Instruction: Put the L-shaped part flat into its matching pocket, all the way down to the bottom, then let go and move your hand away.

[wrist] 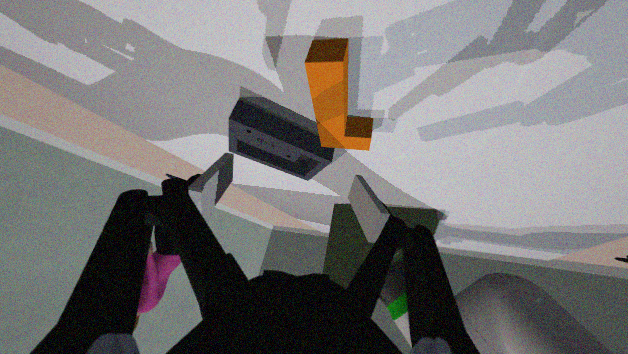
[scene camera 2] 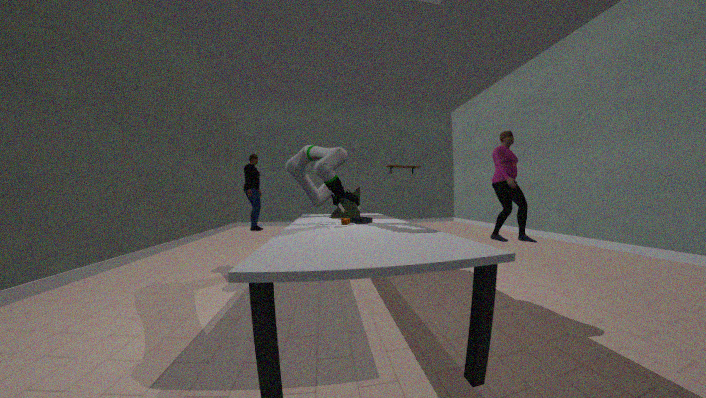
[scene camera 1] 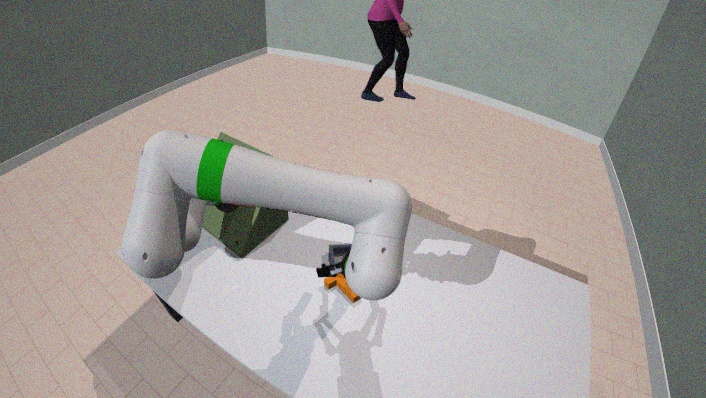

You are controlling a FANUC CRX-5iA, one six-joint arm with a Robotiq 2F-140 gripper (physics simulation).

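Places are measured from the arm's base along level axes (x ahead, y left, z up), in metres.
Pixels of known places: gripper, fingertip midpoint: (wrist: 295,177) (scene camera 2: 351,210); arm's base, origin of the base link: (wrist: 388,272) (scene camera 2: 344,201).
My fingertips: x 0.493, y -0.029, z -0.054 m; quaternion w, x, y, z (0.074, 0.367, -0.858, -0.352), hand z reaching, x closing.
Observation:
For each thing: its top centre in the pictures, then the offset to it from my fingertips. Level surfaces: height alone.
- orange L-shaped part, middle of its top: (wrist: 343,116) (scene camera 1: 342,286) (scene camera 2: 344,219) dx +0.011, dy -0.054, dz -0.058 m
- dark grey block, middle of its top: (wrist: 276,156) (scene camera 1: 351,253) (scene camera 2: 360,217) dx -0.020, dy +0.071, dz -0.052 m
- white table, its level: dz -0.088 m
The orange L-shaped part (scene camera 1: 347,290) (scene camera 2: 345,221) (wrist: 330,95) lies on the white table, outside the dark grey block (scene camera 1: 340,248) (scene camera 2: 364,220) (wrist: 280,122). In the wrist view its short leg end overlaps the block's right corner; whether they touch cannot be told. The block's face with a dark recess and small holes shows at a steep slant, so the pocket's outline is unclear. My gripper (wrist: 295,177) is open, with nothing between its fingers. In the wrist view the fingers stand wide apart below the block, and the part is beyond the right fingertip. The arm hides much of the gripper in scene camera 1.
An olive green angular object (scene camera 1: 245,232) (wrist: 337,242) stands on the white table (scene camera 1: 475,340) (scene camera 2: 370,255) near the arm's base. A person in a pink top (scene camera 1: 385,10) (scene camera 2: 505,165) and one in black (scene camera 2: 252,177) stand on the floor away from the table.

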